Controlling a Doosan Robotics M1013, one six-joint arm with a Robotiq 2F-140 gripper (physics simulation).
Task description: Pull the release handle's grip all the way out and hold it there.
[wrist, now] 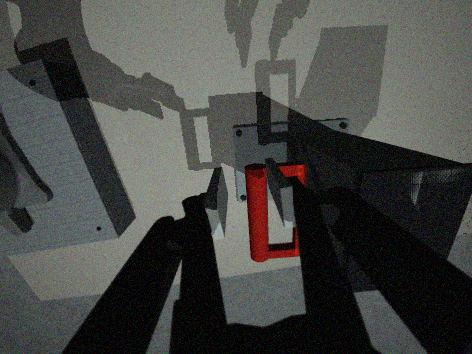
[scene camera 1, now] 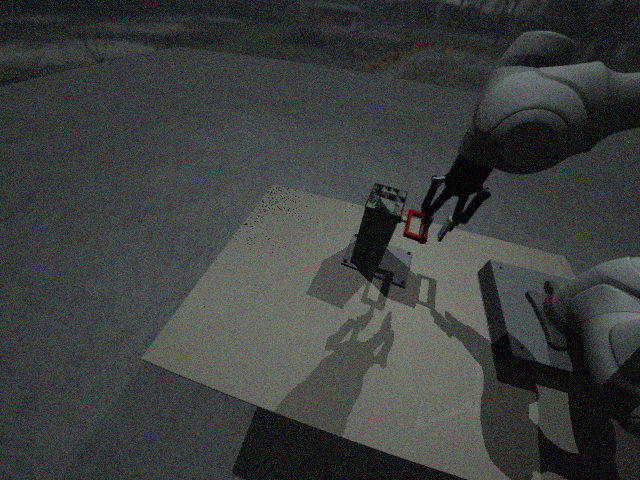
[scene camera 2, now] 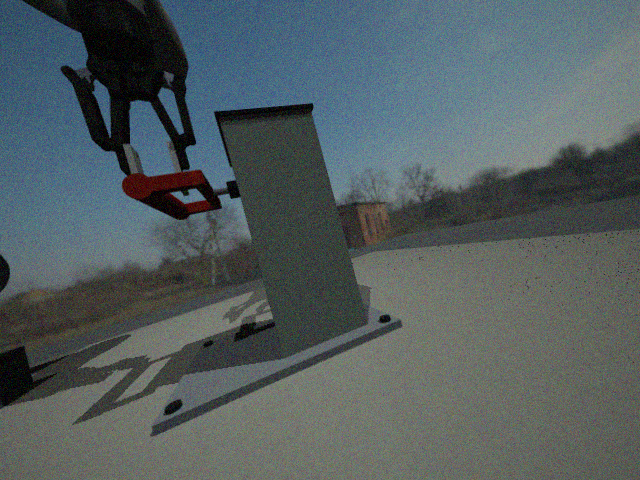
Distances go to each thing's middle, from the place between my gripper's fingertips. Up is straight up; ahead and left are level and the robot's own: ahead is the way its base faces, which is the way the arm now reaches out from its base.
Right now the bolted base plate (scene camera 2: 226, 369) is 230 mm below my hand, 90 mm ahead of it and 80 mm to the right of it.
